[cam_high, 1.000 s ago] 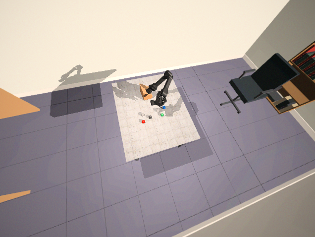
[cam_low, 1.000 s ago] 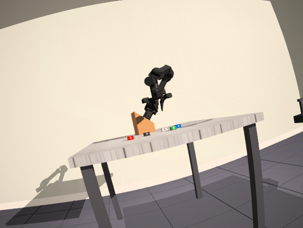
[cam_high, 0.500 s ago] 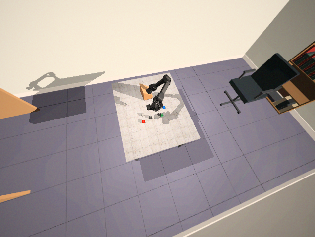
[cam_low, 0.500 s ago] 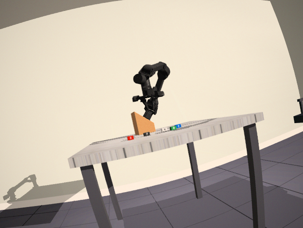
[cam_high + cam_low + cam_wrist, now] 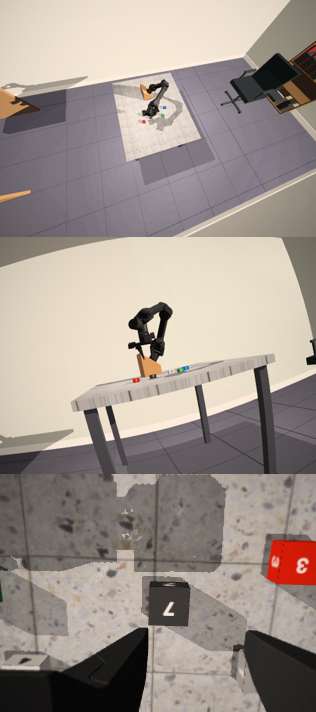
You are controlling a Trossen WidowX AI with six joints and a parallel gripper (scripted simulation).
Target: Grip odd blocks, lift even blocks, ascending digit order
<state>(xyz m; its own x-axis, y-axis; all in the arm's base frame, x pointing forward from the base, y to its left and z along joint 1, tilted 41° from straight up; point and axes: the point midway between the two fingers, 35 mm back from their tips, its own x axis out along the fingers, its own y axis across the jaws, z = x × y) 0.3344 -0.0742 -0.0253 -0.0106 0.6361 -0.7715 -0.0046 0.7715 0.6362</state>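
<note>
Right now my gripper tip is 10 cm above the dark block, 1 cm to the right of it and 1 cm past it. The rest, counted from my gripper tip: red block (10 cm below, 9 cm to the right, 2 cm ahead); green block (16 cm to the left, 10 cm below); white block (13 cm to the left, 10 cm below, 8 cm behind).
</note>
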